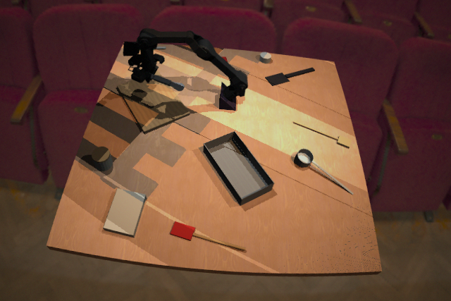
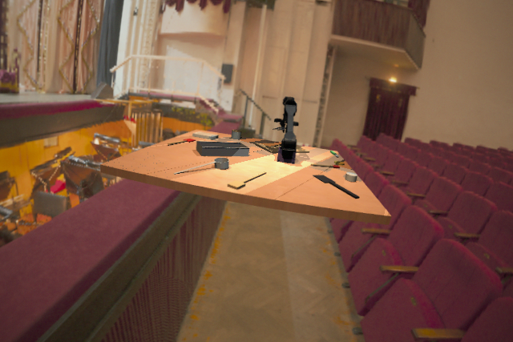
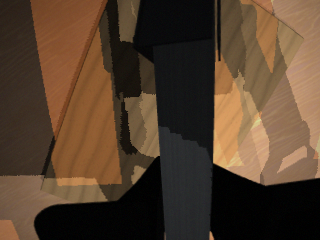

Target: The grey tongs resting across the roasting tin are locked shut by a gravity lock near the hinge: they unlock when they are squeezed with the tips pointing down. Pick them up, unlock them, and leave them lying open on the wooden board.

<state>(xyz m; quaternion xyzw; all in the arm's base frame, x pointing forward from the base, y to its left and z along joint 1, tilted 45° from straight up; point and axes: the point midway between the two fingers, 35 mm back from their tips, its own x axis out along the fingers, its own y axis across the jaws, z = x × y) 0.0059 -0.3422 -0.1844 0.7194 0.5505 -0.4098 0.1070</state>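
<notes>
Now: gripper tip 120 mm above the wooden board. Also, from my gripper tip: black spatula 240 mm behind, 730 mm to the left, 120 mm below; then white block 620 mm ahead, 30 mm to the right, 110 mm below; then red spatula 700 mm ahead, 260 mm to the left, 120 mm below.
</notes>
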